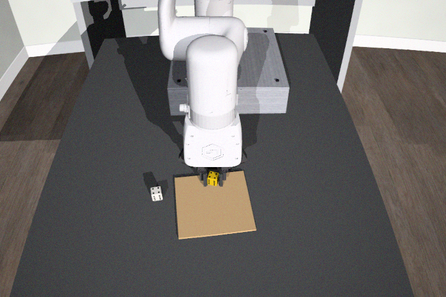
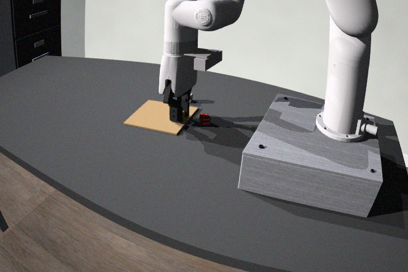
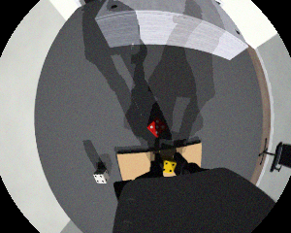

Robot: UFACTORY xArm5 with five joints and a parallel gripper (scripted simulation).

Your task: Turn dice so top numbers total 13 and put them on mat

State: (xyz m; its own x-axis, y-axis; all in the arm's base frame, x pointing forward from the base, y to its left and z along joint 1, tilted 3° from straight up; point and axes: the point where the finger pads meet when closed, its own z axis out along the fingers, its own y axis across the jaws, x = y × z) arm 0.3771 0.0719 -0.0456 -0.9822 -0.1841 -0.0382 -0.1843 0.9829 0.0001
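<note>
The yellow die lies 1 cm below my hand. Also, from my hand: red die (5 cm behind, 3 cm to the right, 2 cm below); tan mat (5 cm ahead, 1 cm to the left, 2 cm below); white die (5 cm ahead, 10 cm to the right, 2 cm below).
</note>
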